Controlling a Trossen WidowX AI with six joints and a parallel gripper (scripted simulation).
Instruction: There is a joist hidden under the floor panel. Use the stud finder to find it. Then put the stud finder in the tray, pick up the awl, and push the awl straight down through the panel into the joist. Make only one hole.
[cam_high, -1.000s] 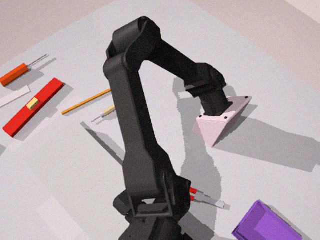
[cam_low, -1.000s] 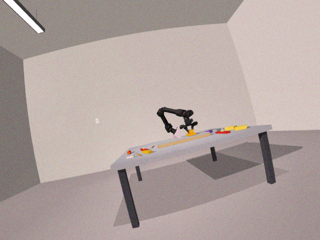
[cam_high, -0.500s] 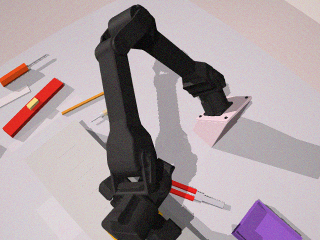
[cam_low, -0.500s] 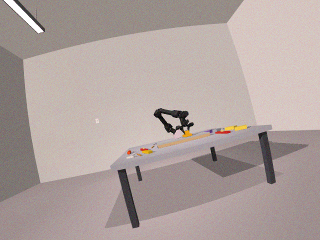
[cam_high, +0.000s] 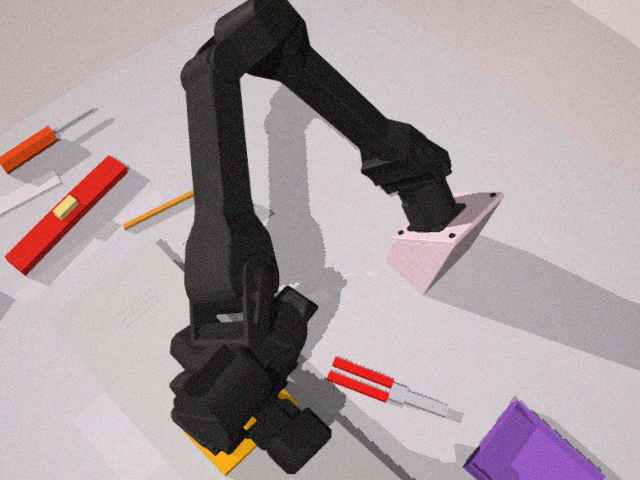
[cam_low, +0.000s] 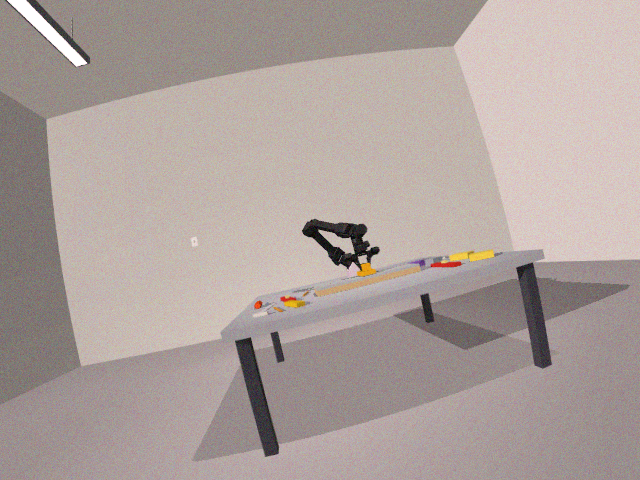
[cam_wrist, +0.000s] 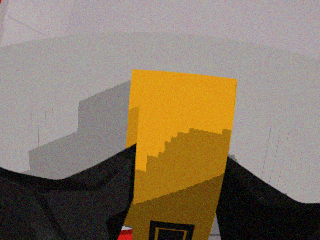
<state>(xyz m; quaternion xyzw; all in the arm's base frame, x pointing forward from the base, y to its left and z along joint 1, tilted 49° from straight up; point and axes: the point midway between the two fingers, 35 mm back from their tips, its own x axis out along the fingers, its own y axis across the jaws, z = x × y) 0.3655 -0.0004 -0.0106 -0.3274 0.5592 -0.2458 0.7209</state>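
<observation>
My gripper tip is 23 cm past the purple tray, 32 cm to the right of it and 5 cm above it. The rest, counted from my gripper tip: awl: 17 cm behind, 25 cm to the right, 6 cm below; then orange-handled screwdriver: 10 cm behind, 57 cm to the right, 5 cm below; then yellow stud finder: 2 cm behind, 2 cm above.
</observation>
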